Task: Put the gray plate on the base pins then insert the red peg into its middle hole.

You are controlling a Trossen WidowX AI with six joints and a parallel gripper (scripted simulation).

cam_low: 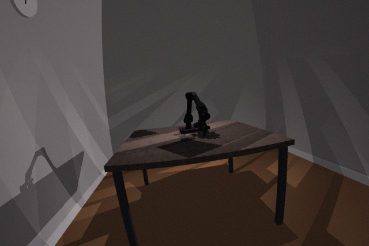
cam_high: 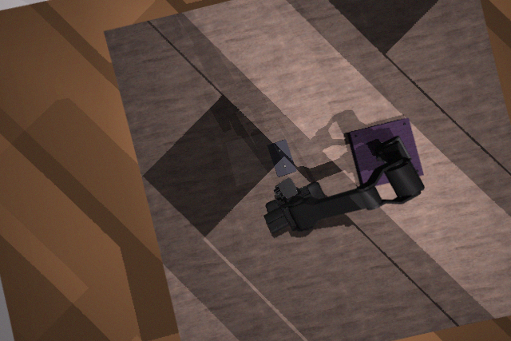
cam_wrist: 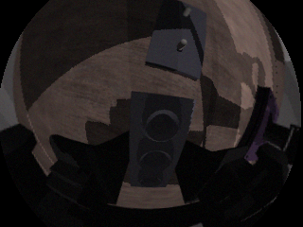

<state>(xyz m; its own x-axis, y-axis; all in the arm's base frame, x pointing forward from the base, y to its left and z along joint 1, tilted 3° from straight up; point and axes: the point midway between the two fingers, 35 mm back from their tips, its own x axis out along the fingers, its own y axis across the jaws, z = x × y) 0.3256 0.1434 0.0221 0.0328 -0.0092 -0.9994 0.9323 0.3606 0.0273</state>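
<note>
Right now my gripper tip is 30 mm short of the base and 140 mm to the left of it. Also, from my gripper tip: red peg (120 mm behind, 20 mm to the left, 30 mm above); gray plate (30 mm above).
</note>
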